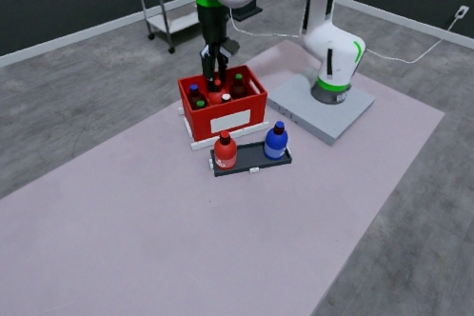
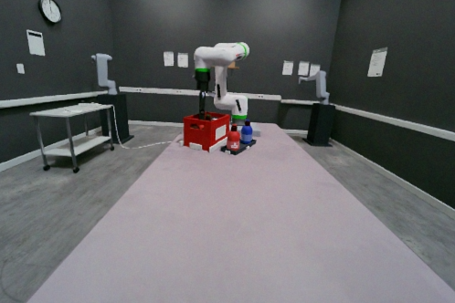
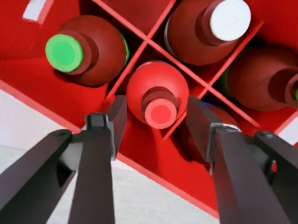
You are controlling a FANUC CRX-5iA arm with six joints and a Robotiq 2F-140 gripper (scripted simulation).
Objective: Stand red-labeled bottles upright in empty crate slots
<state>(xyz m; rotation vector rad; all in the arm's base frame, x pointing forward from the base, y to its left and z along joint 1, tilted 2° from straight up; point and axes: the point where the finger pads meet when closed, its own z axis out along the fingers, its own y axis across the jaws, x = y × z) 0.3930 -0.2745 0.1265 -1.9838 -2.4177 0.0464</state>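
Now: the red crate 2 cm ahead of my hand, 4 cm to the left of it and 9 cm below it. Also, from my hand: blue bottle (30 cm to the left, 9 cm below); then red bottle (16 cm ahead, 20 cm to the left, 9 cm below); then dark tray (8 cm ahead, 25 cm to the left, 16 cm below).
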